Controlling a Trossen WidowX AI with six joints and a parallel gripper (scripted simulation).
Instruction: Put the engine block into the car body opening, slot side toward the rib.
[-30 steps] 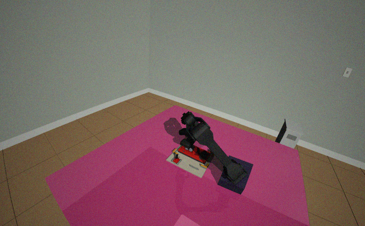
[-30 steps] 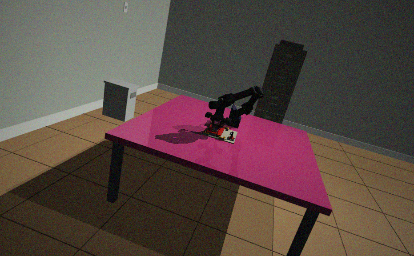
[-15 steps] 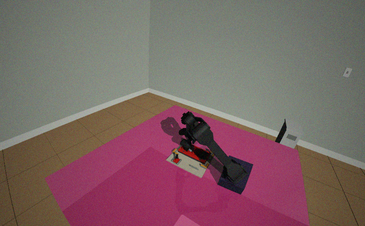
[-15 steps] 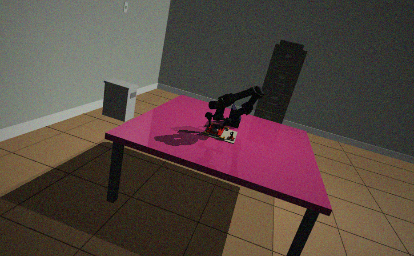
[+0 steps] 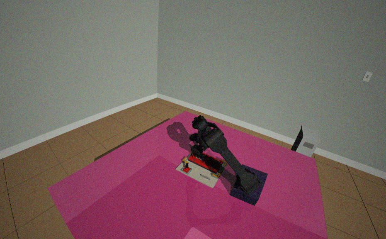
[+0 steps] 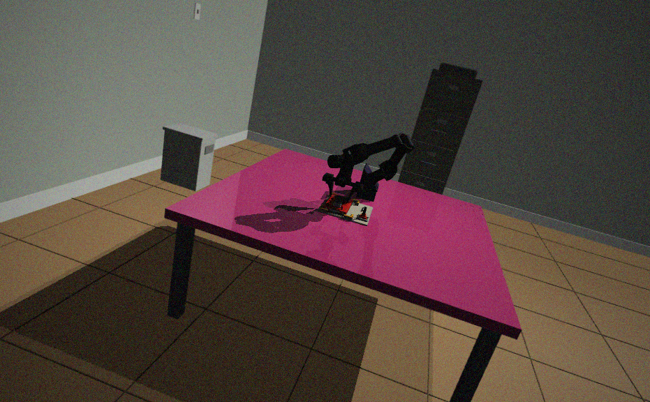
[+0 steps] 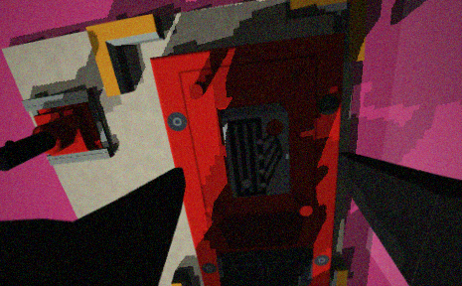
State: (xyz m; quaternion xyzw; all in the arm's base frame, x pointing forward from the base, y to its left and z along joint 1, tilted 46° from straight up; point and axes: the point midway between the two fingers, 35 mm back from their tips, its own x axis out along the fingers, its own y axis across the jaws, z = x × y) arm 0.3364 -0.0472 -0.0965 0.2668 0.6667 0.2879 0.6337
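Now: the grey engine block 30 mm below my gripper tip. From my gripper tip the other things lie so: post: 20 mm ahead, 130 mm to the left, 20 mm below.
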